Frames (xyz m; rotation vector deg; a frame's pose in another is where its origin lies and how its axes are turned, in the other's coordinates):
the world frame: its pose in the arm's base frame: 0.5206 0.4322 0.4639 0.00 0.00 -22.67
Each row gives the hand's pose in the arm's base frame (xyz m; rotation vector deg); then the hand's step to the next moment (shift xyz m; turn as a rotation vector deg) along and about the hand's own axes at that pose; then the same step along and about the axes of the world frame.
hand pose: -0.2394 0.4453 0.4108 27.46 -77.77 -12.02
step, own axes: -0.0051 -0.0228 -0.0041 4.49 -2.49 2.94
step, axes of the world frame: 0.0120 -0.0136 -0.0152 0.35 -4.93 3.26
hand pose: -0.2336 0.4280 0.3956 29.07 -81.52 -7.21
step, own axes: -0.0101 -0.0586 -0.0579 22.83 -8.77 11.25
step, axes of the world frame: 0.0743 -0.0048 -0.0367 2.59 -19.93 17.91
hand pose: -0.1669 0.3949 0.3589 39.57 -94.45 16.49
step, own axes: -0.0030 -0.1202 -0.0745 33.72 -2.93 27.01
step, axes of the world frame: 0.1410 0.0015 -0.0106 -10.18 -32.91 26.23
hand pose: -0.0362 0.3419 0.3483 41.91 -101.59 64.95
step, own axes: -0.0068 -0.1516 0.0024 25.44 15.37 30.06
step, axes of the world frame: 0.1419 -0.0102 0.0529 -23.64 -33.27 11.02
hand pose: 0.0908 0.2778 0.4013 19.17 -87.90 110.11
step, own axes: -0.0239 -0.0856 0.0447 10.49 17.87 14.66
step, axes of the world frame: 0.0738 -0.0133 0.0654 -15.50 -19.75 -3.75
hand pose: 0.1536 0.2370 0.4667 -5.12 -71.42 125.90
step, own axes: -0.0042 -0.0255 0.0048 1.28 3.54 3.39
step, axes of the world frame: 0.0113 0.0087 0.0221 -2.32 -4.46 -0.65
